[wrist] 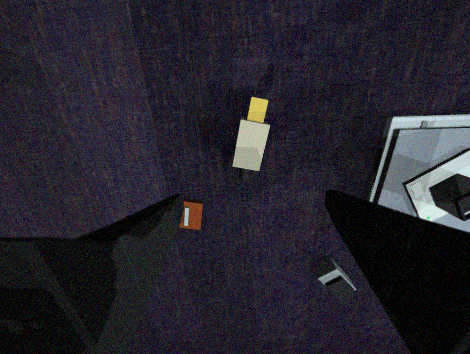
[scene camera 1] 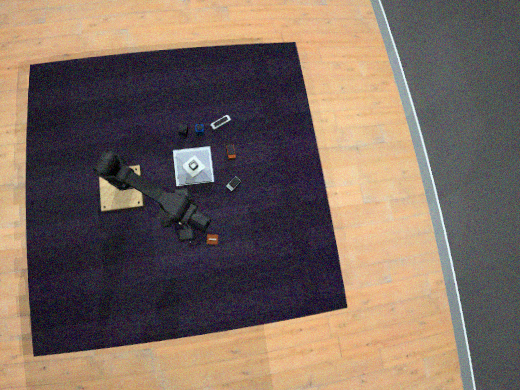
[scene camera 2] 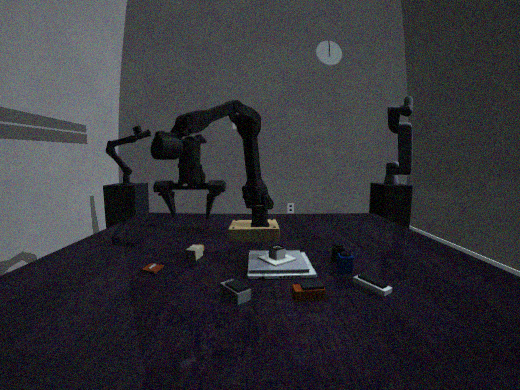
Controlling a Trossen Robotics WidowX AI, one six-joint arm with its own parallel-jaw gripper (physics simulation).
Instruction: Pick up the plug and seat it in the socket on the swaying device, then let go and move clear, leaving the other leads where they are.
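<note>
The plug (scene camera 2: 195, 252) (wrist: 251, 145), a cream block with a yellow tip (wrist: 258, 109), lies on the dark mat. In scene camera 1 the arm seems to hide it. My gripper (scene camera 2: 191, 215) (wrist: 253, 198) is open and empty, pointing down, high above the mat; in the wrist view the plug shows between and beyond the fingertips. The device is a pale grey slab (scene camera 1: 206, 175) (scene camera 2: 305, 265) (wrist: 391, 172) with a white plate (scene camera 2: 265, 258) (wrist: 417, 192) turned on top. The dark, square socket (scene camera 1: 193, 164) (scene camera 2: 277, 253) (wrist: 450, 192) stands on the plate.
A flat orange block (scene camera 1: 212, 242) (scene camera 2: 150, 269) (wrist: 196, 217) lies near the plug. A grey block (scene camera 1: 233, 183) (scene camera 2: 236, 289), an orange-and-black block (scene camera 1: 231, 151) (scene camera 2: 309, 291), a long white piece (scene camera 1: 220, 122) (scene camera 2: 372, 284), a blue block (scene camera 1: 200, 129) (scene camera 2: 345, 263) and a black block (scene camera 1: 183, 130) lie around the device.
</note>
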